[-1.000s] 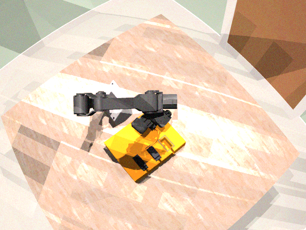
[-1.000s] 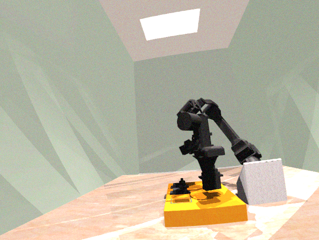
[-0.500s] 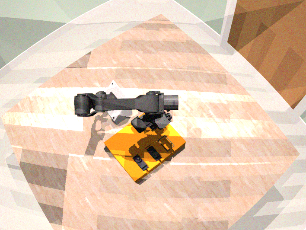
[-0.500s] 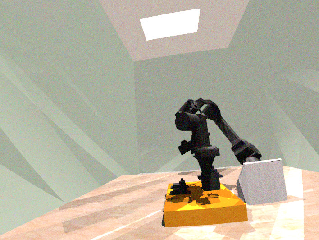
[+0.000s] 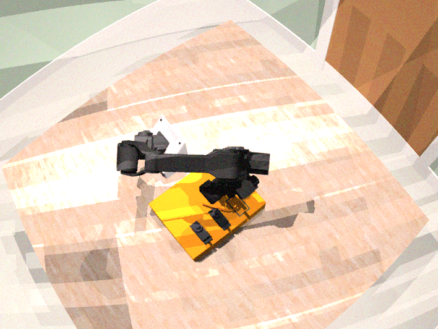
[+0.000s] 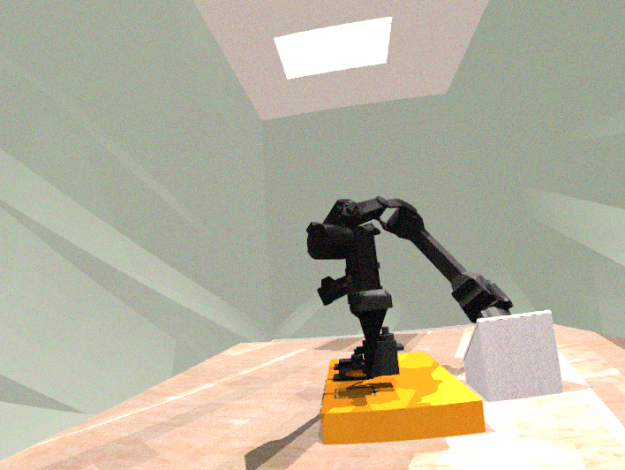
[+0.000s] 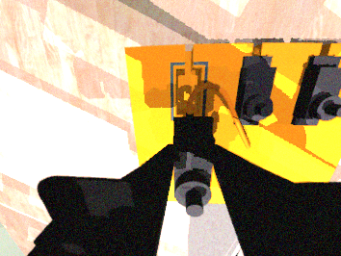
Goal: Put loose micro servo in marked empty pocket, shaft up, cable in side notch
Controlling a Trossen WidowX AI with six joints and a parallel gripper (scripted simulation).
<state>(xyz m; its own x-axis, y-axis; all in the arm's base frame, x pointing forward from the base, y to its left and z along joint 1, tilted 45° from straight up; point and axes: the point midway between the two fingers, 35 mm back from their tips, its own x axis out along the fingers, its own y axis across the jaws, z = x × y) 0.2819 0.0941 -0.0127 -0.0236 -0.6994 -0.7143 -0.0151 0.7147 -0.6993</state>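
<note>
Right now the yellow deck is 100 mm below my gripper tip, 80 mm to the right of it and 70 mm behind it.
</note>
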